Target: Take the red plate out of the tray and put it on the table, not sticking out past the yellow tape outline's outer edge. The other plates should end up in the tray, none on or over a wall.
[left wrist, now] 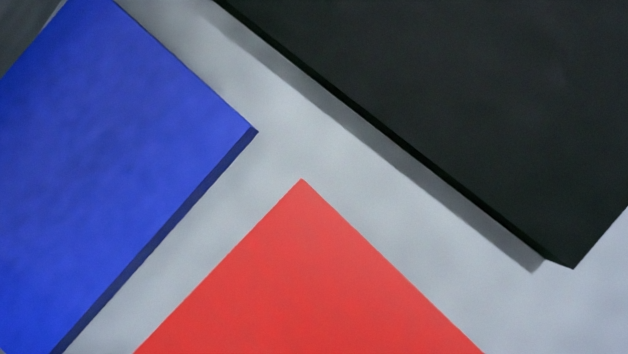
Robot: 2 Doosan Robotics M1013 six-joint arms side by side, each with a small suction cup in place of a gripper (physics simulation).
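Places are measured from the left arm's base along level axes (x left, y back, z up), in metres.
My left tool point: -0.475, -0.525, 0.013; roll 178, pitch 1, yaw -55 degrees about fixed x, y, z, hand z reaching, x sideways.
Note:
Ahead of a thing's pixels: the offset from my left tool point to its top centre, as dx, dy, dz. "spot": to the spot under its first point.
The red plate {spot: +0.027, +0.037, +0.003} (310,280) shows in part at the bottom middle of the left wrist view, one corner pointing up; its lower part is cut off. A blue plate {+0.010, +0.112, +0.001} (110,150) lies to its left, and a black plate {spot: +0.088, +0.033, +0.000} (450,100) is at the upper right, with a shadow along its lower left edge. Gaps of pale grey surface separate the three plates in this view. Neither suction cup shows, so whether either holds a plate cannot be seen. The yellow tape outline does not show.
The pale grey surface {spot: +0.056, +0.061, -0.010} (300,145) runs between and beside the plates. A dark grey area (20,25) is at the top left corner, beyond the blue plate; whether it is a tray wall cannot be told.

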